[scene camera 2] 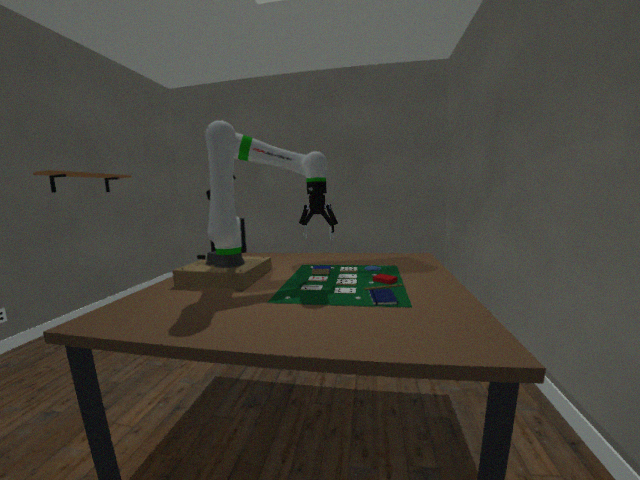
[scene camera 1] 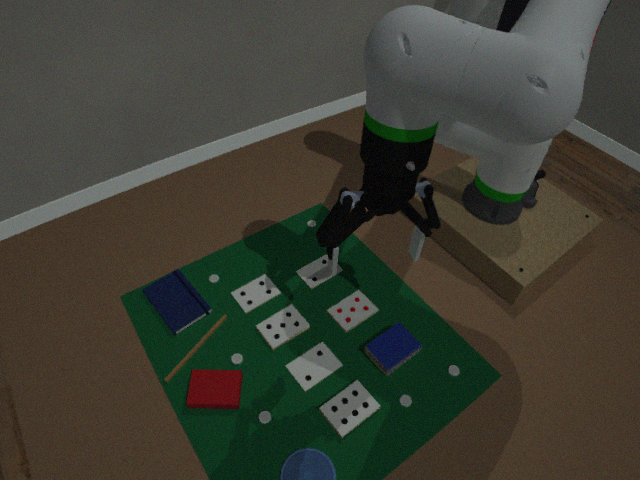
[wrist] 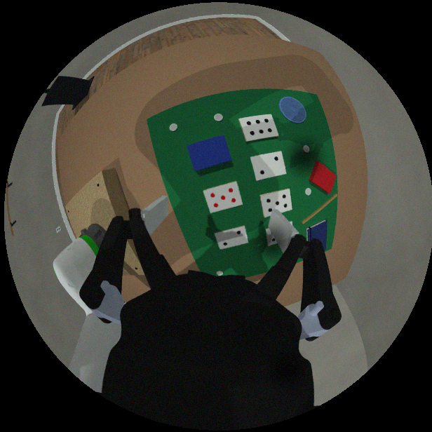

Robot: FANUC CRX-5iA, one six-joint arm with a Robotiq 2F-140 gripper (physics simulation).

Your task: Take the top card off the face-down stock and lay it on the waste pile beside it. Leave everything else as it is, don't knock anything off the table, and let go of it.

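Places are measured from the arm's base along level axes (x left, y ahead, z down), in metres.
Pixels of known places: gripper, fingertip midpoint: (scene camera 2: 318,238) (scene camera 1: 373,262); arm's base, origin of the base link: (scene camera 2: 229,264) (scene camera 1: 491,203).
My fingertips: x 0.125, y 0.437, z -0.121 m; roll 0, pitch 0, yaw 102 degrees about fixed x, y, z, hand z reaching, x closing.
Observation:
Ahead of a thing's pixels: the offset from my fingertips to its top centre. Level surfaces: height alone.
The face-down stock, a blue-backed stack of cards (scene camera 1: 392,347) (scene camera 2: 321,269) (wrist: 209,153), lies on the green mat @[dz +0.192 m] (scene camera 1: 439,343) (wrist: 165,145). Beside it lies a face-up card pile with five red dots @[dx -0.033, dy +0.004, dz +0.186 m] (scene camera 1: 352,310) (scene camera 2: 317,278) (wrist: 223,197), seemingly the waste pile. My gripper (scene camera 1: 375,266) (scene camera 2: 318,238) (wrist: 219,211) is open and empty, pointing down. It hangs well above the table, toward the mat's edge near the robot base and away from the stock. In the wrist view, the stock and the red-dot pile both lie beyond the fingertips.
Face-up cards with black dots @[dx +0.047, dy +0.130, dz +0.189 m] (scene camera 1: 314,365) @[dx +0.150, dy +0.109, dz +0.180 m] (scene camera 1: 349,408) @[dx -0.056, dy +0.151, dz +0.183 m] (scene camera 1: 282,326) @[dx -0.159, dy +0.172, dz +0.189 m] (scene camera 1: 255,292) @[dx -0.159, dy +0.020, dz +0.189 m] (scene camera 1: 319,271) lie on the mat. Around them are a dark blue book @[dx -0.206, dy +0.334, dz +0.180 m] (scene camera 1: 173,302), a wooden stick @[dx -0.082, dy +0.322, dz +0.185 m] (scene camera 1: 196,348), a red box @[dx +0.019, dy +0.315, dz +0.173 m] (scene camera 1: 214,388), a blue round dish @[dx +0.222, dy +0.223, dz +0.189 m] (scene camera 1: 308,467) and several pale discs @[dx +0.181, dy +0.010, dz +0.189 m] (scene camera 1: 405,400).

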